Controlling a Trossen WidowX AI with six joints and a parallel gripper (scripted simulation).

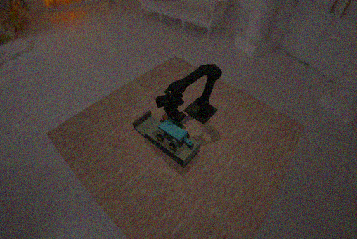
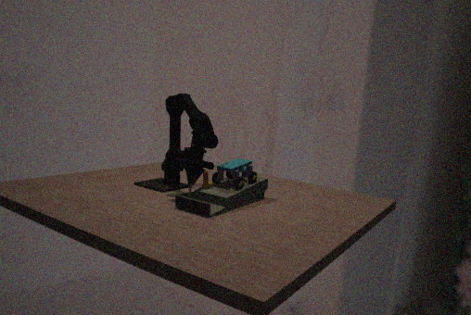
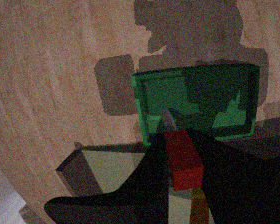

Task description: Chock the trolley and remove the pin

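The green tray is 70 mm below my gripper tip and 30 mm to the left of it. Round my gripper tip: yellow chock 60 mm ahead, 30 mm to the left, 20 mm above; then grey-green ramp 140 mm ahead, 110 mm to the left, 10 mm below; then red-headed stop pin right at my gripper tip.
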